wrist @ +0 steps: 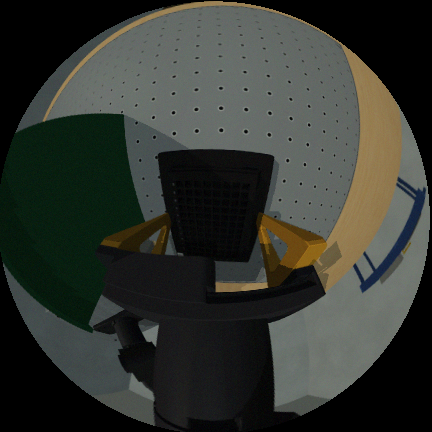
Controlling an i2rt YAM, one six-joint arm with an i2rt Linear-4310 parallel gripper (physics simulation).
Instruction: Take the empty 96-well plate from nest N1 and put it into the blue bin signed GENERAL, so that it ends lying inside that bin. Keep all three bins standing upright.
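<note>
The dark 96-well plate shows its grid of wells in the middle of the wrist view. It lies in a black nest, whose rim shows at the far end. The border between plate and nest is hard to make out in the dim light. My gripper is open. Its two orange fingers stand to the left and right of the near half of the plate, with the plate between them in this view; I cannot tell whether they touch it. The blue bin signed GENERAL does not show in the view.
The dark green wall of a bin rises close on the left. A grey perforated board lies around the nest, with a wooden table edge on the right. A blue frame-like object stands beyond that edge.
</note>
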